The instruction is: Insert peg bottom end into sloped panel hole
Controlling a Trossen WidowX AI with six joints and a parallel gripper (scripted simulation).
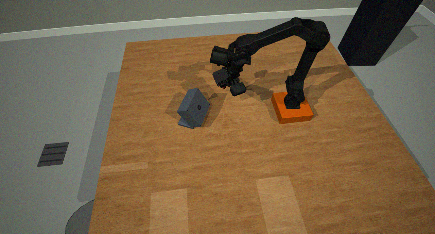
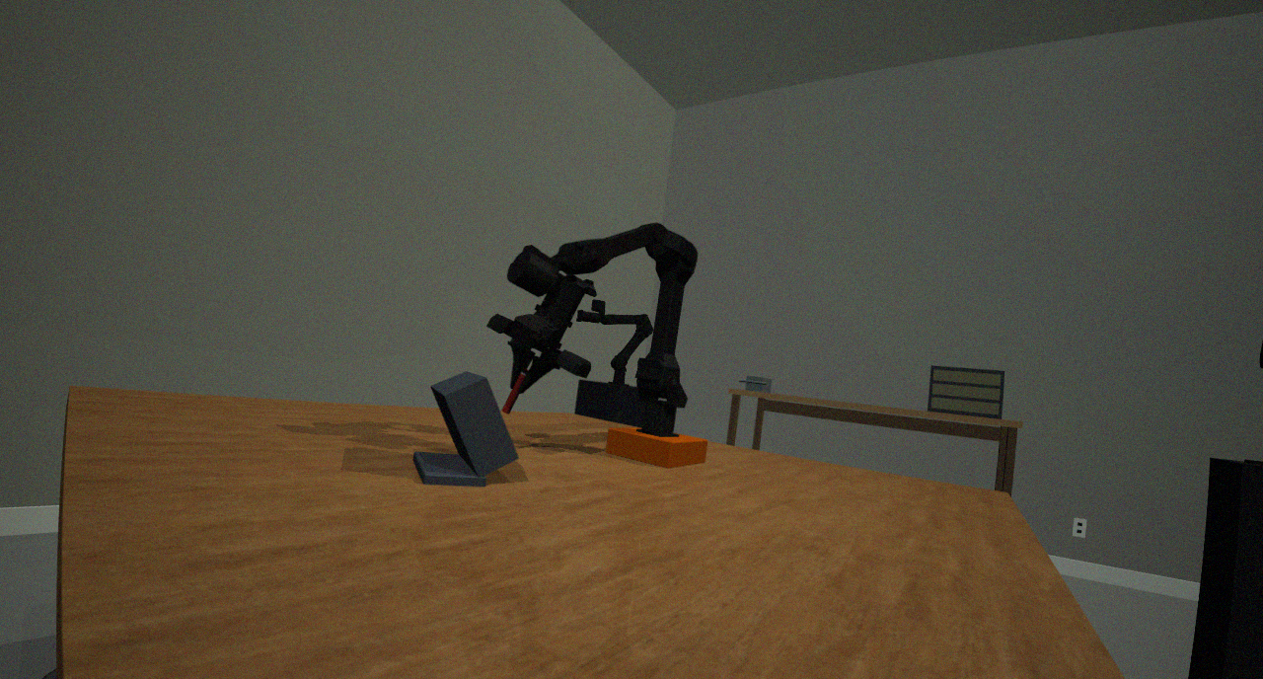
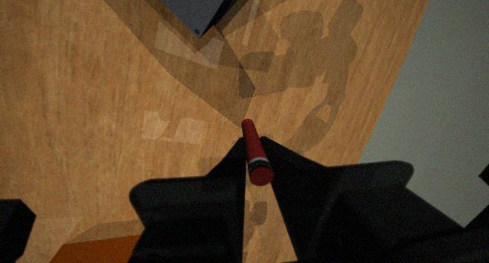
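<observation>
Now: gripper tip 140 mm short of the sloped panel, 110 mm to the right of it and 40 mm above it. Also, from my gripper tip: panel foot: 170 mm ahead, 100 mm to the left, 100 mm below; then red peg: 20 mm above.
</observation>
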